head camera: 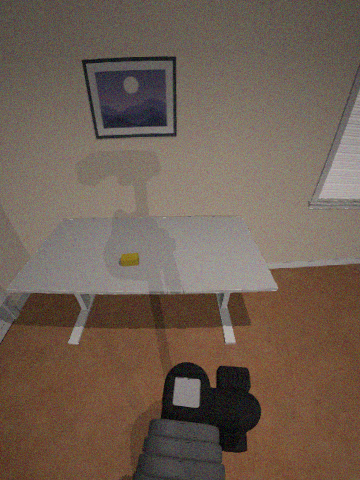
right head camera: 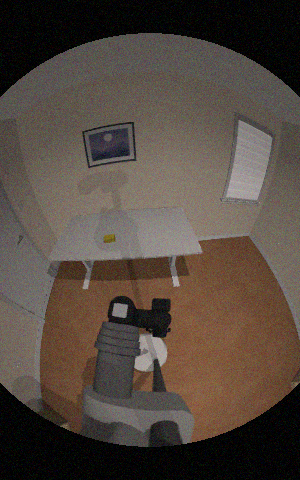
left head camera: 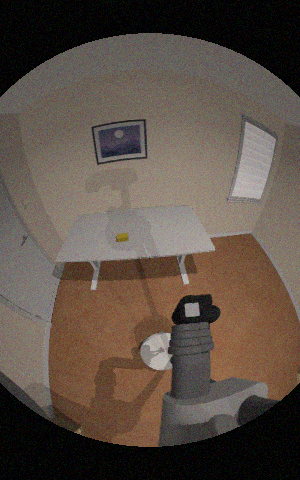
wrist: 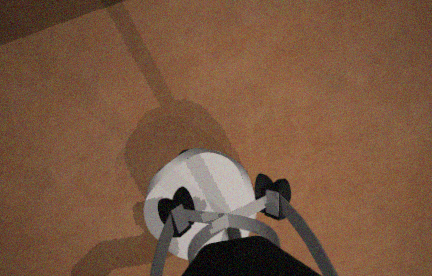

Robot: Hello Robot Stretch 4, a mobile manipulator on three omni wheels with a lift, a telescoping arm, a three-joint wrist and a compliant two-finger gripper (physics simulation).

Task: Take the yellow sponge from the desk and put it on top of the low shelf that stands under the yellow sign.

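Pixels of known places: gripper, between the fingertips: (wrist: 223, 195); robot's base, origin of its link: (right head camera: 146, 351) (left head camera: 160, 349) (wrist: 202, 197).
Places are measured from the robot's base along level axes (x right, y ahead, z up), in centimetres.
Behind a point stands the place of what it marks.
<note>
The yellow sponge (head camera: 130, 259) {x -37.9, y 91.8, z 73.8 cm} (left head camera: 122, 237) {x -38.1, y 91.6, z 73.2 cm} (right head camera: 109, 238) {x -37.8, y 91.7, z 73.2 cm} lies on the white desk (head camera: 215, 255) {x 12.6, y 105.8, z 69.3 cm} (left head camera: 180, 230) {x 16.3, y 106.4, z 69.3 cm} (right head camera: 165, 232) {x 14.2, y 105.9, z 69.3 cm}, left of its middle and towards its front edge. My gripper (wrist: 223, 195) {x 8.8, y 17.2, z 83.6 cm} points down over the floor, in front of the desk and well away from the sponge. Its two fingers stand apart in the wrist view, with no object between them. In the head camera view the fingers are hidden behind the black wrist. The low shelf and the yellow sign do not show in these views.
A round white base (left head camera: 156, 351) {x -4.7, y -0.5, z 18.7 cm} (right head camera: 153, 353) {x 7.5, y -0.7, z 18.7 cm} (wrist: 231, 175) {x 12.7, y 9.7, z 18.6 cm} is below the gripper. A framed picture (head camera: 131, 112) {x -46.0, y 150.5, z 145.8 cm} hangs above the desk. A window (head camera: 346, 165) {x 120.4, y 178.1, z 112.9 cm} (left head camera: 255, 160) {x 139.0, y 181.0, z 146.5 cm} (right head camera: 248, 160) {x 134.3, y 180.1, z 145.0 cm} is at the right, and a grey door (left head camera: 22, 265) {x -152.4, y 47.7, z 72.0 cm} (right head camera: 20, 270) {x -151.7, y 42.7, z 64.2 cm} stands at the left.
</note>
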